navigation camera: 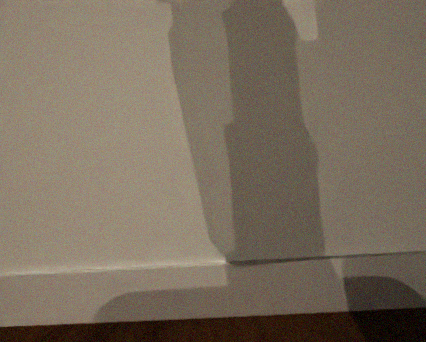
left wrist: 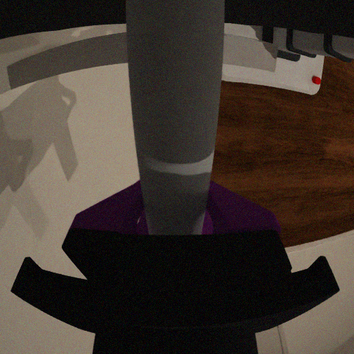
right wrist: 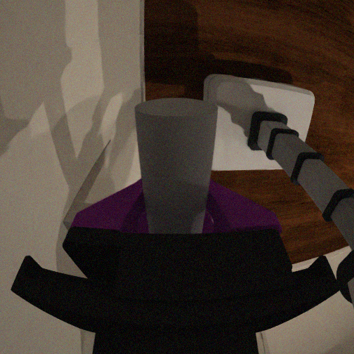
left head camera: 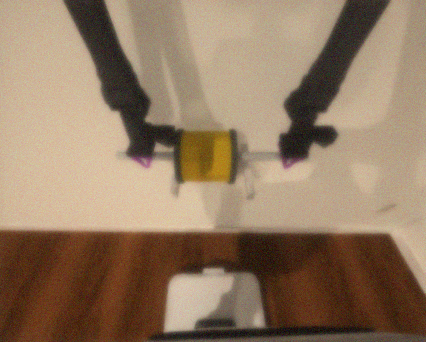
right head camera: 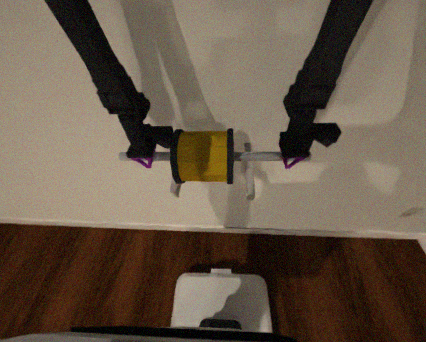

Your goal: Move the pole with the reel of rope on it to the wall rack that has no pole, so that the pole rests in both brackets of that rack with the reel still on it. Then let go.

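Frame: origin at the left arm's base, x down, y right, z back, level; metres.
Seen in the pictures: left gripper, between the fingertips: point(left head camera: 148, 164) point(right head camera: 150, 164); right gripper, between the fingertips: point(left head camera: 284, 165) point(right head camera: 286, 165).
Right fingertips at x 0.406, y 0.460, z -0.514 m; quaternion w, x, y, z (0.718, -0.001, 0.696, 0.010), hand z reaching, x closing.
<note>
Pixels of each thing's top centre, then the offset from my right fingertips to it. "pt": a spot on its surface instead. Level surfaces: height alone.
- grey pole, a spot on its surface: point(right head camera: 265, 156) point(left head camera: 266, 156) pt dx -0.052, dy -0.079, dz +0.008 m
- left bracket, a spot on its surface: point(left head camera: 175, 188) point(right head camera: 175, 188) pt dx +0.044, dy -0.376, dz +0.062 m
- right bracket, a spot on its surface: point(right head camera: 250, 185) point(left head camera: 250, 185) pt dx +0.044, dy -0.120, dz +0.052 m
- wood floor, height of its surface: dx +1.004 m
The grey pole point(left head camera: 265, 156) point(right head camera: 265, 156) point(left wrist: 175, 100) point(right wrist: 176, 150) is about level in both head views, with the yellow, black-rimmed reel point(left head camera: 207, 156) point(right head camera: 204, 156) around it between my grippers. My left gripper point(left head camera: 142, 158) point(right head camera: 142, 159) point(left wrist: 174, 177) is shut on the pole left of the reel. My right gripper point(left head camera: 291, 159) point(right head camera: 293, 159) point(right wrist: 175, 176) is shut on it near its right end. A left bracket point(left head camera: 175, 188) point(right head camera: 175, 188) shows partly below the reel; a right bracket point(left head camera: 250, 187) point(right head camera: 250, 185) crosses behind the pole. Contact between pole and brackets cannot be told.
A pale wall point(left head camera: 40, 190) point(right head camera: 40, 190) point(navigation camera: 75, 150) stands behind the pole, with arm shadows on it. The wood floor point(left head camera: 75, 280) point(right head camera: 75, 280) meets it below. The robot's white base point(left head camera: 190, 300) point(right head camera: 200, 295) point(right wrist: 235, 150) shows at the bottom of both head views.
</note>
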